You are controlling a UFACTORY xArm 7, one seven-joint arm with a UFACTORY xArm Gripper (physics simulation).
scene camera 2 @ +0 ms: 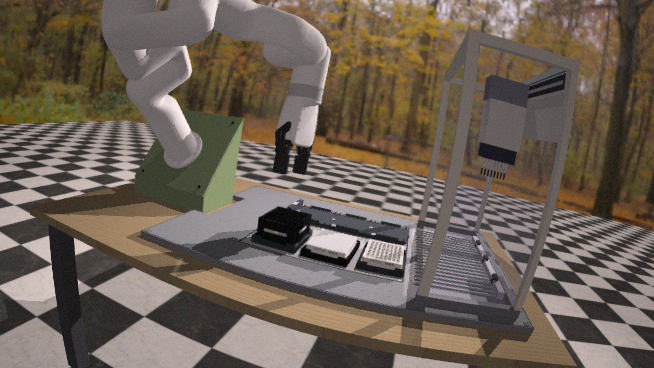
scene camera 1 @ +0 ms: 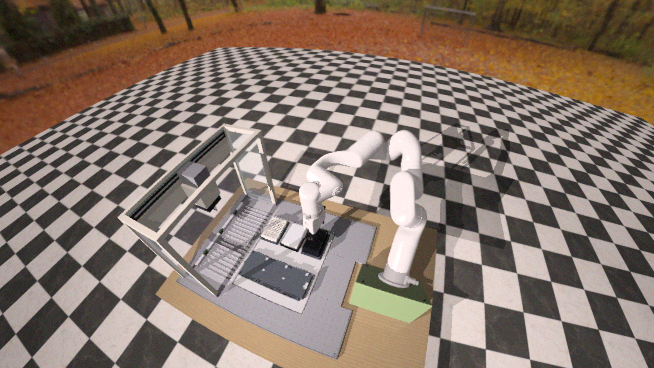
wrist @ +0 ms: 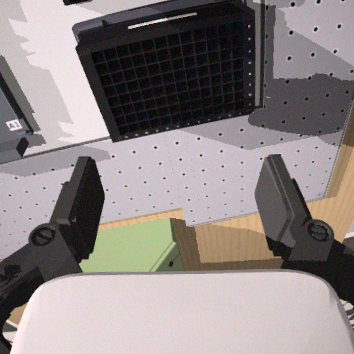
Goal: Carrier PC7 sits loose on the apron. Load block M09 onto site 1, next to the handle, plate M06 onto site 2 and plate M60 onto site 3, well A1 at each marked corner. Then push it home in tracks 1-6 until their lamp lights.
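Places are measured from the arm's base along level axes (x back, y right, z up), in millimetres.
Pixels of known places: gripper, between the fingertips: (scene camera 2: 289, 173) (scene camera 1: 315, 230) (wrist: 179, 174); arm's base, origin of its link: (scene camera 2: 183, 150) (scene camera 1: 393, 281).
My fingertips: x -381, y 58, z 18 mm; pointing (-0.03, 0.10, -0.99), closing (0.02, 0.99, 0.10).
Observation:
For each thing: its top centre in the pictures, then the offset to it from my fingertips. Level surfaces: height alone.
- dark grey carrier, centre of its top: (scene camera 2: 351, 216) (scene camera 1: 273, 272) dy -223, dx -92, dz -115 mm
- tall black block, centre of its top: (wrist: 174, 82) (scene camera 2: 286, 216) (scene camera 1: 315, 238) dy +8, dx -11, dz -91 mm
- smooth white plate, centre of its top: (scene camera 2: 333, 240) (scene camera 1: 294, 234) dy -7, dx -121, dz -119 mm
- perforated white plate, centre of its top: (scene camera 2: 385, 251) (scene camera 1: 274, 228) dy -26, dx -232, dz -119 mm
- perforated grey deck, height of its surface: dz -145 mm
The dark grey carrier (scene camera 1: 274, 276) (scene camera 2: 352, 222) (wrist: 7, 107) lies flat on the pale apron beside the tracks (scene camera 1: 235, 237) (scene camera 2: 455, 260); an A1 mark shows near its corner in the wrist view. A tall black block (scene camera 1: 315, 246) (scene camera 2: 284, 225) (wrist: 170, 80) with a grid top stands in a dark holder. A smooth white plate (scene camera 1: 294, 236) (scene camera 2: 332, 246) and a perforated white plate (scene camera 1: 274, 229) (scene camera 2: 384, 254) stand in a row beside it. Their M labels cannot be read. My gripper (scene camera 1: 312, 234) (scene camera 2: 291, 170) (wrist: 179, 174) is open and empty, above the black block's level and off to one side in the wrist view.
A tall framed enclosure (scene camera 1: 267, 175) (scene camera 2: 453, 150) rises over the tracks. A pipetting head (scene camera 1: 200, 185) (scene camera 2: 502, 120) hangs inside it. The green arm base (scene camera 1: 385, 300) (scene camera 2: 220, 175) (wrist: 135, 245) stands beside the perforated grey deck (scene camera 1: 325, 320) (scene camera 2: 180, 230) (wrist: 210, 175).

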